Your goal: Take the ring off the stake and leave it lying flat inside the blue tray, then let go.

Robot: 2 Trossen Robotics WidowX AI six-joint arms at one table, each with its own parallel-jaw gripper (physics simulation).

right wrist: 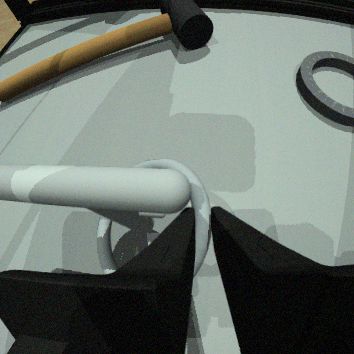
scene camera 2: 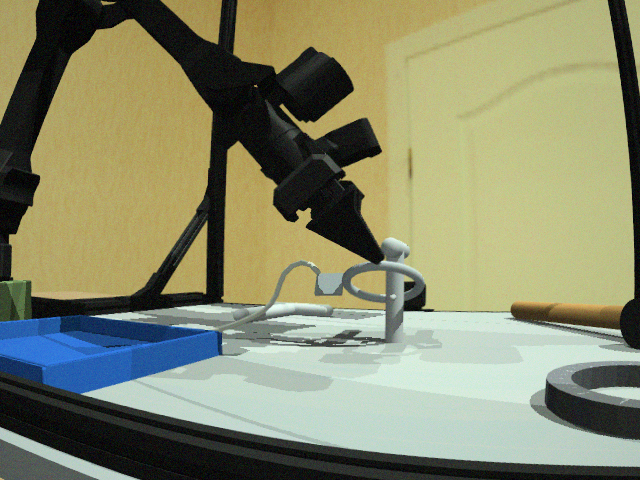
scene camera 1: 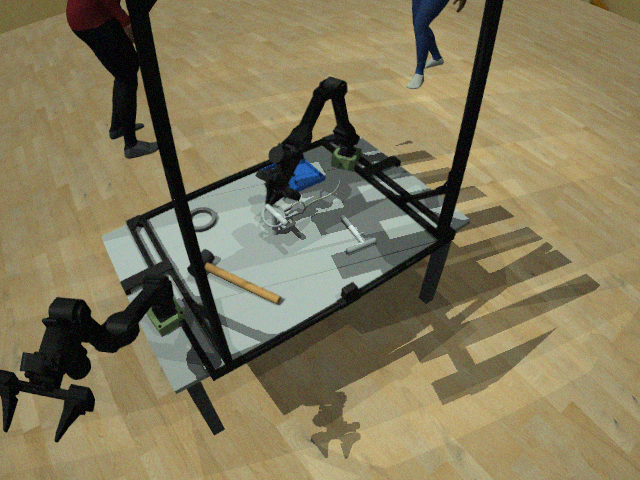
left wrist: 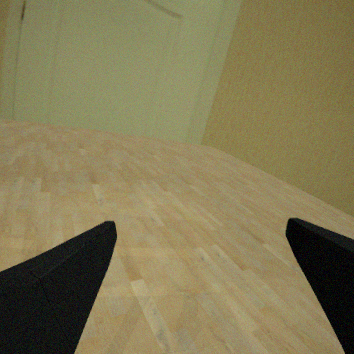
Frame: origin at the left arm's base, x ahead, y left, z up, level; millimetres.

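Where they show: left gripper, fingertip midpoint: (scene camera 1: 30, 437) (left wrist: 201, 228); right gripper, fingertip midpoint: (right wrist: 201, 214) (scene camera 2: 381, 261); left arm's base, link origin: (scene camera 1: 164, 311); right arm's base, link origin: (scene camera 1: 346, 152).
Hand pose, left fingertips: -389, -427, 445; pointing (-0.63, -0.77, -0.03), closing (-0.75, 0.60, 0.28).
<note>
Things, the pixels of their top centre, and the offset from my left fingertips, as dx, dy, dz. "spot": a spot on its surface instead.
- pale ring, top centre: (right wrist: 128, 247) (scene camera 2: 369, 261) (scene camera 1: 277, 209) +907, +510, -396
- upright white stake, top centre: (right wrist: 52, 177) (scene camera 2: 396, 240) (scene camera 1: 276, 212) +881, +479, -372
- small pale tab, surface spot: (scene camera 2: 329, 285) spot: +950, +511, -422
- blue tray, top centre: (scene camera 2: 68, 331) (scene camera 1: 292, 172) +1132, +706, -461
- hammer, top centre: (scene camera 2: 583, 291) (right wrist: 85, 29) (scene camera 1: 233, 273) +641, +398, -434
- flat dark grey ring, top centre: (right wrist: 345, 80) (scene camera 1: 200, 217) +709, +733, -469
- white T-shaped piece, top centre: (scene camera 2: 276, 306) (scene camera 1: 350, 229) +1080, +316, -464
The pale ring (scene camera 1: 264, 212) (scene camera 2: 347, 280) (right wrist: 203, 202) is around the upright white stake (scene camera 1: 276, 214) (scene camera 2: 394, 320) (right wrist: 100, 187), raised off the table to a little below the stake's sideways head. A small pale tab (scene camera 2: 329, 285) with a thin cord is at its side. My right gripper (scene camera 1: 268, 202) (scene camera 2: 381, 259) (right wrist: 201, 214) is shut on the ring's rim beside the stake head. The blue tray (scene camera 1: 309, 174) (scene camera 2: 129, 361) lies behind the stake in scene camera 1 and at the left in scene camera 2. My left gripper (scene camera 1: 32, 435) (left wrist: 201, 228) is open, out beyond the table's edge.
A hammer (scene camera 1: 242, 283) (scene camera 2: 563, 312) (right wrist: 90, 50) with a wooden handle and a flat dark grey ring (scene camera 2: 573, 403) (right wrist: 312, 97) lie on the table. A white T-shaped piece (scene camera 1: 354, 229) lies right of the stake in scene camera 1. Black frame posts rise at the table's edges.
</note>
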